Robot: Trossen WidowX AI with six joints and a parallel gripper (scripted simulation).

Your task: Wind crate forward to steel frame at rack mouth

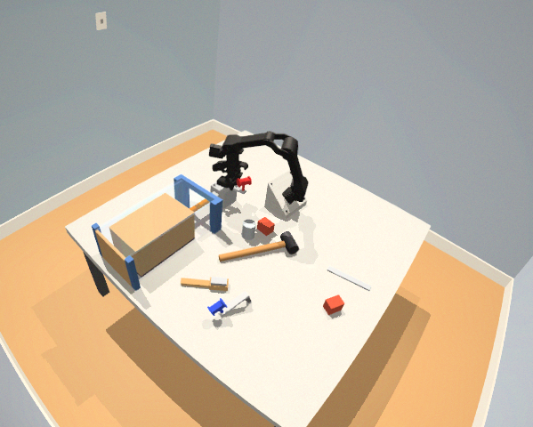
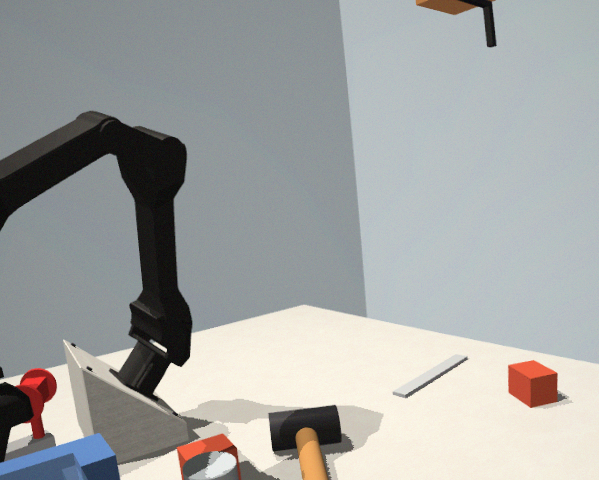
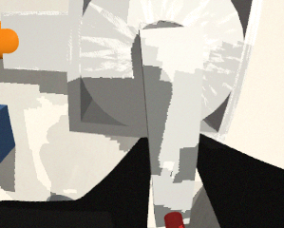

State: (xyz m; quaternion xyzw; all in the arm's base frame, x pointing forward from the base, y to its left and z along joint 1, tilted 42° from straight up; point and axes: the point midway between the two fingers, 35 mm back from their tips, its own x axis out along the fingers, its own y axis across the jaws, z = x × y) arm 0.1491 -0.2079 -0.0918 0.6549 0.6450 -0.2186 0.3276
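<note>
My gripper tip is 10 mm to the right of the grey crank bar and 20 mm below it. The rest, counted from my gripper tip: grey winch 10 mm behind, 50 mm to the right, 60 mm below; then blue frame 170 mm ahead, 60 mm to the right, 20 mm above; then red knob 10 mm behind, 50 mm to the left, 50 mm above.
</note>
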